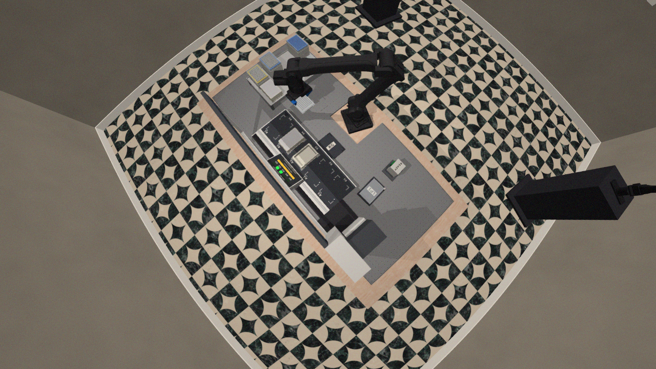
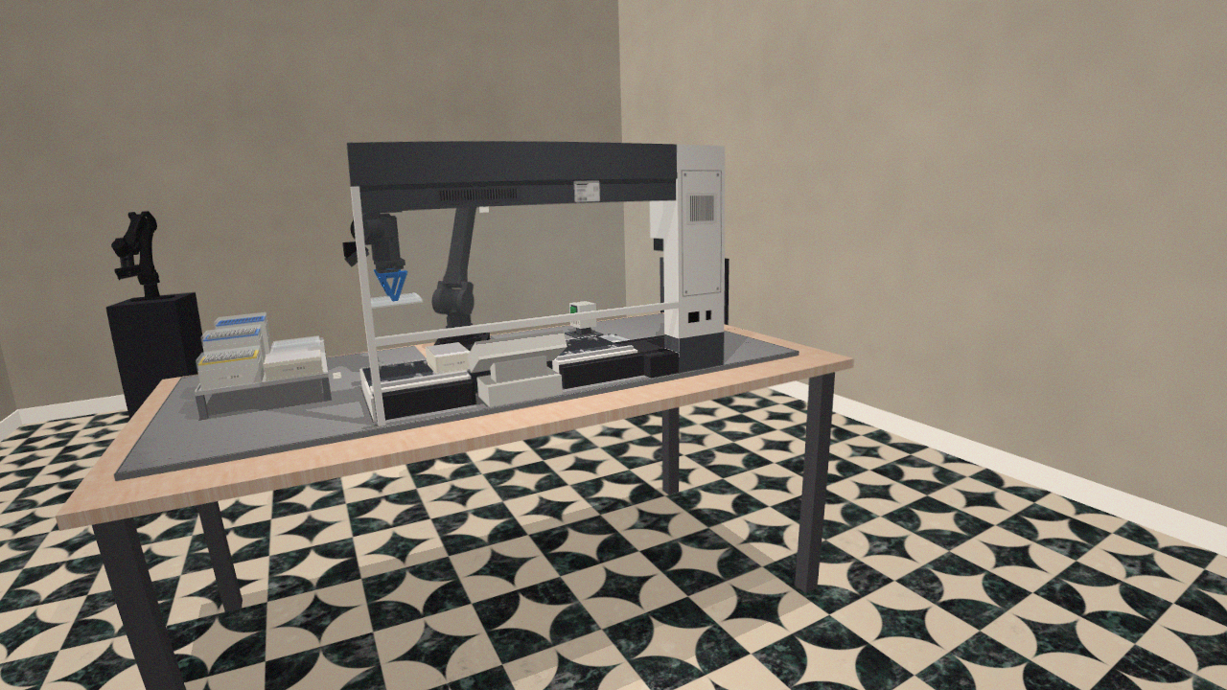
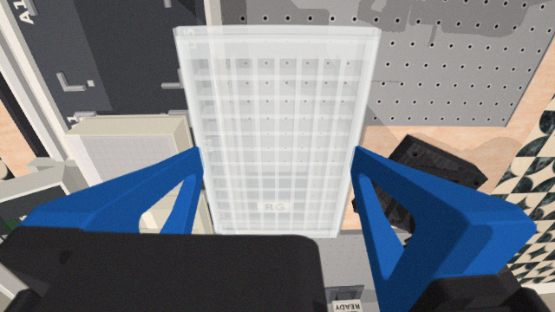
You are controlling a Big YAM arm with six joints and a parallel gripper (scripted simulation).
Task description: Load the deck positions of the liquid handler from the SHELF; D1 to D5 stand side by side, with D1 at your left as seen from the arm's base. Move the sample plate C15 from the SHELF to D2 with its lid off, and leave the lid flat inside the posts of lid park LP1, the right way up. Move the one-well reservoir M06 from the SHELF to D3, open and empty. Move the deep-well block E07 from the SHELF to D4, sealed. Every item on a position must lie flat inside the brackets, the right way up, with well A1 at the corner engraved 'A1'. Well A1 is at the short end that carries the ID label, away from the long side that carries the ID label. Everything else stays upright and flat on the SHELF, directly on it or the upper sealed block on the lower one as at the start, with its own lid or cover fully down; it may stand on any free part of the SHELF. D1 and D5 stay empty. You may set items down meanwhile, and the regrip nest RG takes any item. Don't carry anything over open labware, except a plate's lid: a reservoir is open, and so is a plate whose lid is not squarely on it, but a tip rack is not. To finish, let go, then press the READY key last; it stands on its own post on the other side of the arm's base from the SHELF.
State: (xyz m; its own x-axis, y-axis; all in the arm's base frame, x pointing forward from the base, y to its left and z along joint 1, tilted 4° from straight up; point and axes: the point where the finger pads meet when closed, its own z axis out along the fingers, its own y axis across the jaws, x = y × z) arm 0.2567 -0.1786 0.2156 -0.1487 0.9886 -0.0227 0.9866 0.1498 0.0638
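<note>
Right now the regrip nest RG is 3 cm behind my hand, 25 cm to the left of it and 21 cm below it. From my hand the other things lie so: white block (9 cm ahead, 24 cm to the right, 13 cm below); then shelf label (8 cm behind, 17 cm to the right, 21 cm below); then cream one-well reservoir (13 cm ahead, 24 cm to the left, 15 cm below).
</note>
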